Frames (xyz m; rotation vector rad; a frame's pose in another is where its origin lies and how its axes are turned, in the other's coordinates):
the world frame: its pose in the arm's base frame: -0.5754 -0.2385 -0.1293 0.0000 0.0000 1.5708
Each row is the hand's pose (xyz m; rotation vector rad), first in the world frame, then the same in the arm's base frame.
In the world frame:
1: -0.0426 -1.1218 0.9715 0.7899 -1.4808 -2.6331
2: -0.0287 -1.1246 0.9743 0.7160 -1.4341 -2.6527
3: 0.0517 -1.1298 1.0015 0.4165 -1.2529 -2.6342
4: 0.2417 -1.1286 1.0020 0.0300 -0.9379 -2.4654
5: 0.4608 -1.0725 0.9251 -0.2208 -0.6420 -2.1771
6: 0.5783 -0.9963 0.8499 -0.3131 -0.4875 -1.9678
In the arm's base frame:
1: 0.5464 -0.2811 0.8422 1.1905 -0.3622 -1.3649
2: 0.5492 -0.2672 0.8450 1.1277 -0.3766 -1.3570
3: 0.5544 -0.1868 0.8722 0.8889 -0.4453 -1.2491
4: 0.5532 0.0032 0.8727 0.5358 -0.5026 -0.9890
5: 0.4971 0.2223 0.7958 0.2449 -0.5016 -0.6568
6: 0.4209 0.3398 0.7206 0.1047 -0.4805 -0.4344

